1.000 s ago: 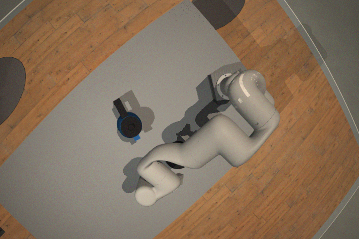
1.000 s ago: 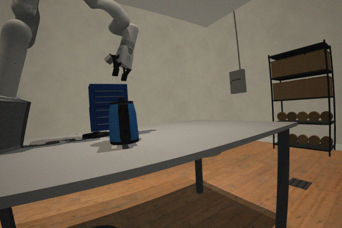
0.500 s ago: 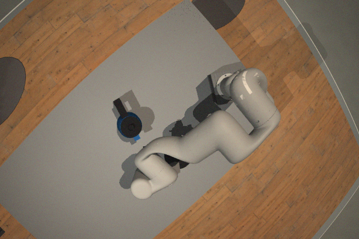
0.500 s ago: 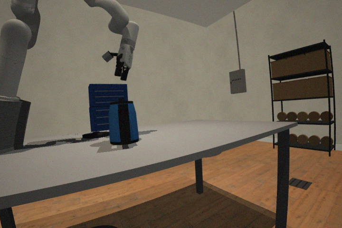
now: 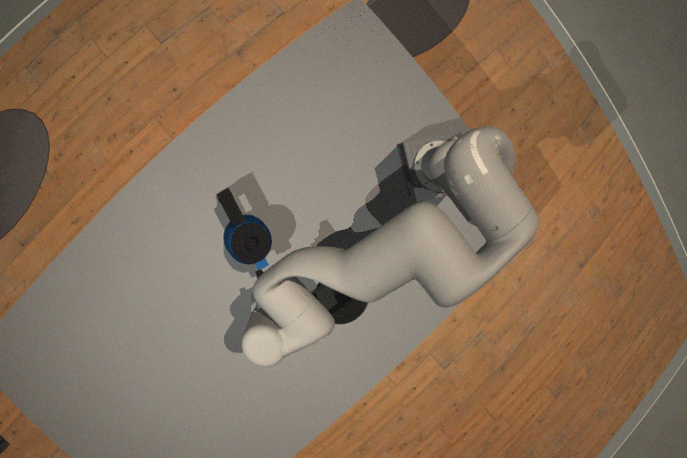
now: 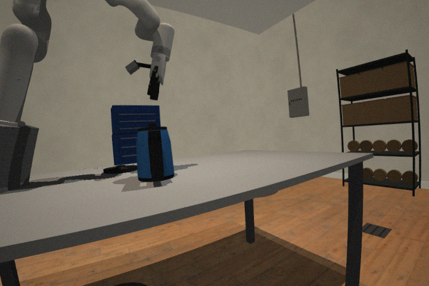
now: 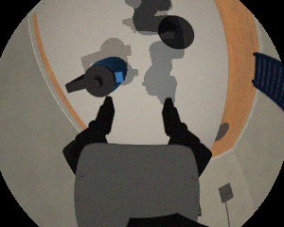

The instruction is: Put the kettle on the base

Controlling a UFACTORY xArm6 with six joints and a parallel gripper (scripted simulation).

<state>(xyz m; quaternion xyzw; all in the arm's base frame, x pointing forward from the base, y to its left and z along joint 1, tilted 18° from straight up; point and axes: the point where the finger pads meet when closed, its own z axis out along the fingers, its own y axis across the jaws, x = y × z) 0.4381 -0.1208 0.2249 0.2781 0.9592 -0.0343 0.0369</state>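
My hand is 220 mm above the blue kettle, 120 mm to the left of it and 80 mm past it. The rest, counted from my hand: round black base 290 mm below, 210 mm to the left, 70 mm behind.
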